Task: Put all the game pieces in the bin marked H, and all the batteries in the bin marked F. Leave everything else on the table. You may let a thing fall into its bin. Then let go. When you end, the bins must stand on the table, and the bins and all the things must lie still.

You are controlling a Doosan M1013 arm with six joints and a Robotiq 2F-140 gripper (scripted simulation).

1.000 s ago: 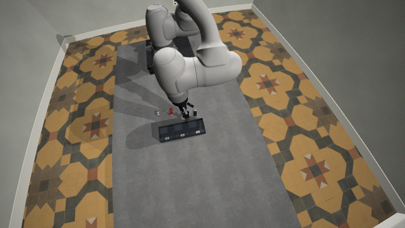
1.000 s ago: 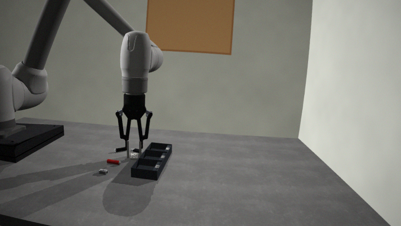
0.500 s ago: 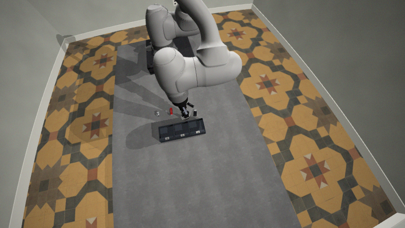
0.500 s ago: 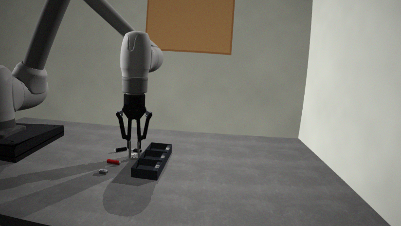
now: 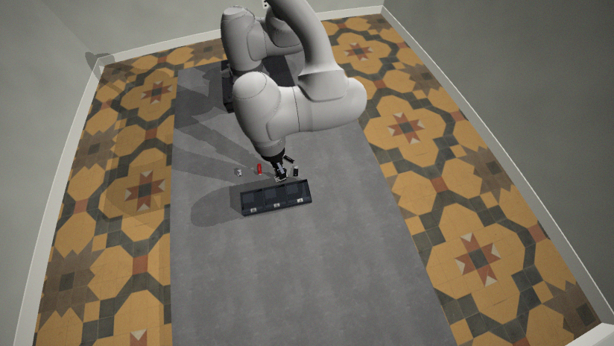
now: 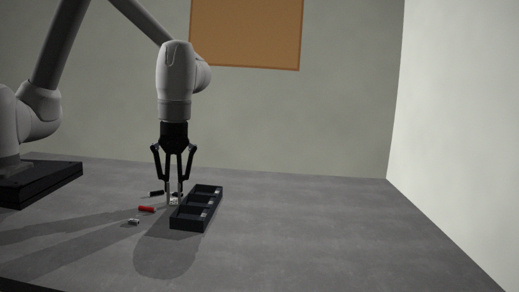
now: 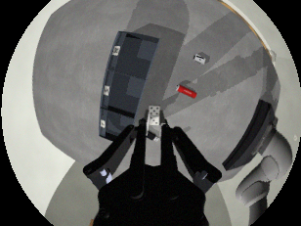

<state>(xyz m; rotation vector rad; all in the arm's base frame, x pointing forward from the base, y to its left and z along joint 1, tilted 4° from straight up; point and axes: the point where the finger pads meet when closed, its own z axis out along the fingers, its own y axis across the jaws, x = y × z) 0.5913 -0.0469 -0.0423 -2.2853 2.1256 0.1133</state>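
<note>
Right now the black battery is 60 mm to the left of my hand, 60 mm behind it and 30 mm below it. From my hand the other things lie so: black three-compartment bin 70 mm ahead, 50 mm to the right, 20 mm below; then white domino 30 mm below; then red battery 70 mm to the right, 60 mm behind, 30 mm below.
</note>
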